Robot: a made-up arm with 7 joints. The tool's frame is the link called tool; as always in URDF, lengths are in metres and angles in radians. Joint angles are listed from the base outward. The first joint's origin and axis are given. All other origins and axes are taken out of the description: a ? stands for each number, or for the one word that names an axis. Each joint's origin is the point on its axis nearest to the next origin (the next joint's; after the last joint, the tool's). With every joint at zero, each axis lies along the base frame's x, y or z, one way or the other. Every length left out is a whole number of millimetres.
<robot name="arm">
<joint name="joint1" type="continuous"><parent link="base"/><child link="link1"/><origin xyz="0.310 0.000 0.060" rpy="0.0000 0.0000 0.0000"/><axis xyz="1 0 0"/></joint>
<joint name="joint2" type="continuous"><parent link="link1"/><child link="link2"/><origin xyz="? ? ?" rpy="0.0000 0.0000 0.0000"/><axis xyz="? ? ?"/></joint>
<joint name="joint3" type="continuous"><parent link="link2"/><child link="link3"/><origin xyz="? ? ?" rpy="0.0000 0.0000 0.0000"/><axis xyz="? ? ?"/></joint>
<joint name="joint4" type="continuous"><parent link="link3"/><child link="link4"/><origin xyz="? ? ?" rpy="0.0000 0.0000 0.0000"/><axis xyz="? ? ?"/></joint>
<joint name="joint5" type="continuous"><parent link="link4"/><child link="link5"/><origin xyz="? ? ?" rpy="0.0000 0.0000 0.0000"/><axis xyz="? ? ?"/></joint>
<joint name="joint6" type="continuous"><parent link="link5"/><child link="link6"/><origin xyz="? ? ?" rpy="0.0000 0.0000 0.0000"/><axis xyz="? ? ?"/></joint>
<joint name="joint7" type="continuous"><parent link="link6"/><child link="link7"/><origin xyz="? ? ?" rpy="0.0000 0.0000 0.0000"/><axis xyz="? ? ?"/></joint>
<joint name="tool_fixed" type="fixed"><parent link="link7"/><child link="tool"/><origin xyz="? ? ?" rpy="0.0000 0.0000 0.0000"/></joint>
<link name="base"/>
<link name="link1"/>
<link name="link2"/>
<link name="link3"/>
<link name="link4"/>
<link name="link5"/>
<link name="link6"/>
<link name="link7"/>
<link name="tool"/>
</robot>
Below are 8 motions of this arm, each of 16 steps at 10 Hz.
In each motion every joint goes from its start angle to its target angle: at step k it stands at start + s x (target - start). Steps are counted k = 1, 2, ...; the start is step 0. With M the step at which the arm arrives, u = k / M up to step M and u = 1 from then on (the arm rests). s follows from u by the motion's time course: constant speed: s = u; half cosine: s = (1 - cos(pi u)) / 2; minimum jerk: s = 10 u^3 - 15 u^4 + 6 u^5.
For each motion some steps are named. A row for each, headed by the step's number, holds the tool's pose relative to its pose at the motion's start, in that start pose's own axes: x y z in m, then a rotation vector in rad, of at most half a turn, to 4 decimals.
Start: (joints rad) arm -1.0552 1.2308 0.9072 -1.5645 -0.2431 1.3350 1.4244
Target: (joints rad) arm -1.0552 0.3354 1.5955 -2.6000 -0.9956 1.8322 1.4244
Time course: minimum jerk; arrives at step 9
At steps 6, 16:
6: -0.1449 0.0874 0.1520 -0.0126 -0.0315 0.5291
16: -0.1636 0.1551 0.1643 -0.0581 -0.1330 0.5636

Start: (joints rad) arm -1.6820 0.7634 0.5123 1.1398 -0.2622 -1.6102 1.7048
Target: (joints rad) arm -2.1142 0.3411 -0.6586 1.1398 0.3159 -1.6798 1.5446
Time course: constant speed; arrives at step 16
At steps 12, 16:
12: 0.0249 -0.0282 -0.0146 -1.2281 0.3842 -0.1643
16: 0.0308 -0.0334 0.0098 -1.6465 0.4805 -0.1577

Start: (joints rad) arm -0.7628 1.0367 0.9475 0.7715 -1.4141 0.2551 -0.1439
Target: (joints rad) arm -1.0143 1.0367 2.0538 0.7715 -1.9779 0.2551 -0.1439
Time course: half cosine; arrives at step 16
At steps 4, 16:
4: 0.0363 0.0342 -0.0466 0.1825 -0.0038 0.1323
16: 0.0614 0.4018 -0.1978 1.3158 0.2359 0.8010

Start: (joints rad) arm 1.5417 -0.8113 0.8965 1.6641 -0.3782 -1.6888 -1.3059
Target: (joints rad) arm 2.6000 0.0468 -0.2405 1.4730 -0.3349 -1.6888 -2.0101
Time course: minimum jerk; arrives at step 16
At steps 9, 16:
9: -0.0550 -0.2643 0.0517 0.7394 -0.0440 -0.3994
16: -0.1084 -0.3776 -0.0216 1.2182 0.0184 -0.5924

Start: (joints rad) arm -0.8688 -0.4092 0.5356 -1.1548 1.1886 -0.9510 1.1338
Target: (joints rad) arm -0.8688 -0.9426 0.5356 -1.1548 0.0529 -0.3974 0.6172
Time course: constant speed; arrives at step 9
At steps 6, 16:
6: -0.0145 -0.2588 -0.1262 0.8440 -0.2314 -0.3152
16: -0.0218 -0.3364 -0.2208 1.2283 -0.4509 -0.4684

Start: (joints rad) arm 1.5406 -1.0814 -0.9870 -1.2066 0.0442 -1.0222 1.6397
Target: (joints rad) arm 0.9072 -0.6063 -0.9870 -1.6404 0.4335 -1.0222 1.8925
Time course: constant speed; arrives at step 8
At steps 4, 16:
4: -0.0239 -0.1515 -0.1947 -0.0036 0.4224 -0.0794
16: -0.1728 -0.2456 -0.3644 0.1356 0.8185 -0.1159

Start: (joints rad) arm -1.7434 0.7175 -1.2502 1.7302 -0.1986 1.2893 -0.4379
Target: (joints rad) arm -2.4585 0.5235 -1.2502 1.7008 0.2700 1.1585 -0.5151
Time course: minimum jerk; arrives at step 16
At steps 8, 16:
8: -0.1519 -0.0615 0.0450 -0.2261 0.0887 -0.3292
16: -0.3284 -0.0722 0.0986 -0.4233 0.1902 -0.6788

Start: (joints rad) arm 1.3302 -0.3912 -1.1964 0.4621 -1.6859 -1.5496 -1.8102
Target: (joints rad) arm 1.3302 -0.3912 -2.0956 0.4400 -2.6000 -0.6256 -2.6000
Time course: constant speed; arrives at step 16
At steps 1, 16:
1: -0.0002 -0.0124 -0.0010 -0.0326 -0.0011 -0.0416
16: -0.1289 -0.1742 -0.2648 -0.5264 0.3439 -0.5640

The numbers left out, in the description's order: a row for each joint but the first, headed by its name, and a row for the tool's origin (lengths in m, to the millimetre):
joint2: xyz 0.000 -0.060 0.020, axis -1 0 0
joint3: xyz 0.000 0.320 -0.010, axis 0 -1 0
joint4: xyz -0.190 0.000 0.020, axis 0 0 -1
joint5: xyz 0.260 -0.110 0.000, axis -1 0 0
joint6: xyz 0.000 0.010 0.000, axis 0 0 1
joint7: xyz -0.090 -0.340 0.000, axis 0 0 1
tool: xyz 0.350 0.040 0.000

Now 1 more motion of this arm.
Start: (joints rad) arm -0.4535 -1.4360 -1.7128 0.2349 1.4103 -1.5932 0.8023
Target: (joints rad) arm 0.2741 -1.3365 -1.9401 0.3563 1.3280 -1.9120 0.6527
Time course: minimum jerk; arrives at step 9
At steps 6, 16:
6: -0.0462 -0.0847 -0.1006 0.2407 -0.2763 -0.1576
16: -0.0506 -0.1016 -0.1343 0.3104 -0.3458 -0.2028

